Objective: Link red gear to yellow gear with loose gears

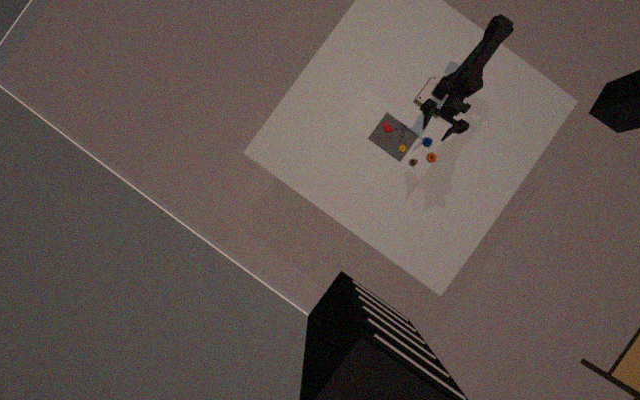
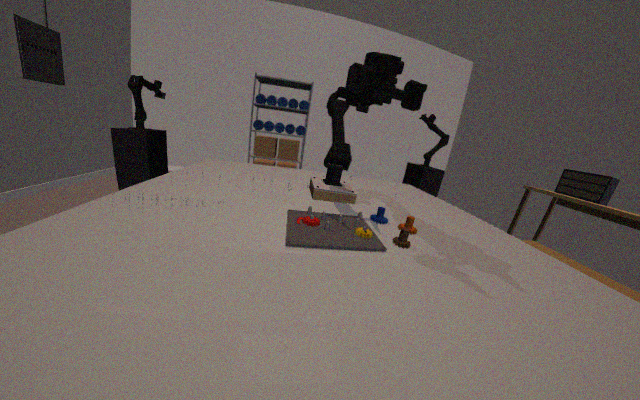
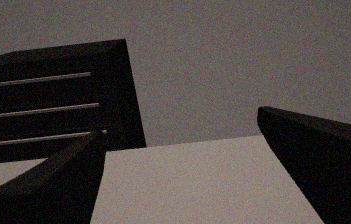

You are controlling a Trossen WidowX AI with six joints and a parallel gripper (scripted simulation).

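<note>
My gripper tip is 6 cm past the orange gear, 14 cm to the right of it and 32 cm above it. From my gripper tip the other things lie so: brown gear: 1 cm ahead, 8 cm to the left, 32 cm below; red gear: 6 cm behind, 13 cm to the right, 32 cm below; yellow gear: 2 cm behind, 1 cm to the right, 32 cm below.
</note>
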